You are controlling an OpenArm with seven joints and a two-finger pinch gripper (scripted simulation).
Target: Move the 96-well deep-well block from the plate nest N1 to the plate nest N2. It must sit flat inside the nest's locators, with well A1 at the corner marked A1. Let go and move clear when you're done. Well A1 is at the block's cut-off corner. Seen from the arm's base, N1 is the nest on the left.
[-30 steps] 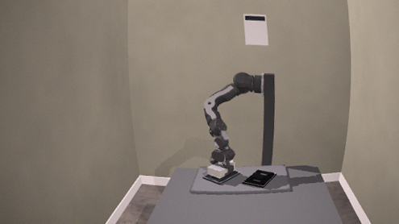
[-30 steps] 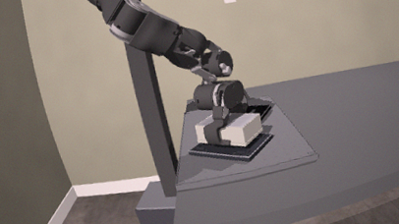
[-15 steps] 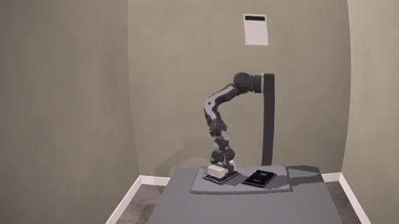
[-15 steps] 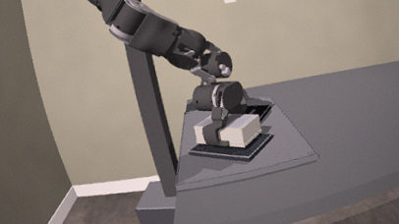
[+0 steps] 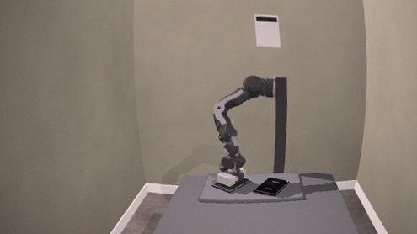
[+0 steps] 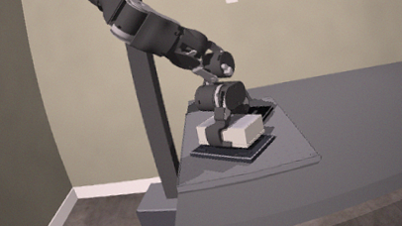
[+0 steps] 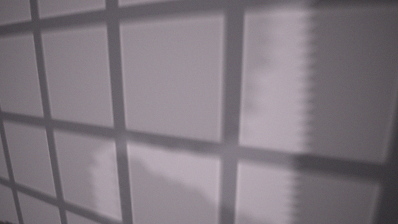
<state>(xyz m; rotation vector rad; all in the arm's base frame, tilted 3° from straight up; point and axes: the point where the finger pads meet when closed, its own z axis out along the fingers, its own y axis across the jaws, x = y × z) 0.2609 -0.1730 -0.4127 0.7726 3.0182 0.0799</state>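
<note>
The white deep-well block is 2 cm above my hand. Also, from my hand: plate nest N1: 1 cm ahead, 21 cm to the left, 3 cm below; A1 mark: 4 cm behind, 8 cm to the left, 2 cm below; plate nest N2: 3 cm below.
</note>
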